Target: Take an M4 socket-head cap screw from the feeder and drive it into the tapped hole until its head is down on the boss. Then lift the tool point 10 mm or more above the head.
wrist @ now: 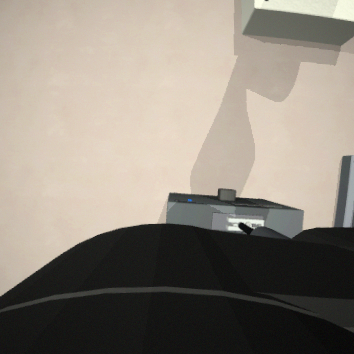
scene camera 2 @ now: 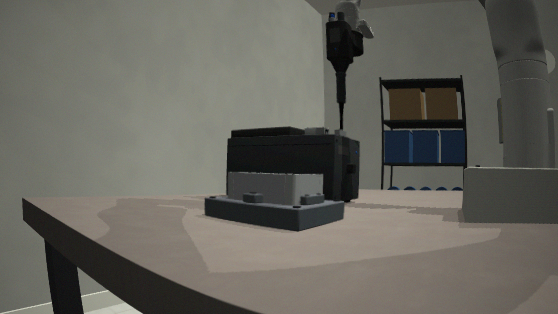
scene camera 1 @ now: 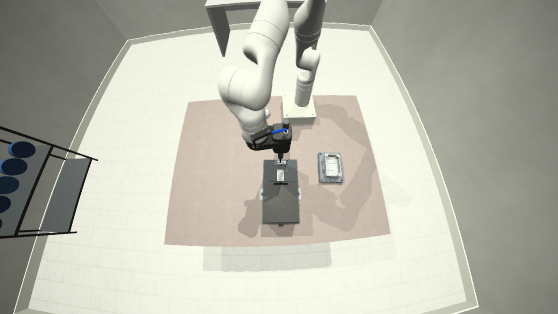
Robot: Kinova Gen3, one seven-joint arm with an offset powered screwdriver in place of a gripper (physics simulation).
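There is a dark screw feeder [wrist: 288, 221] that I can see in the wrist view.
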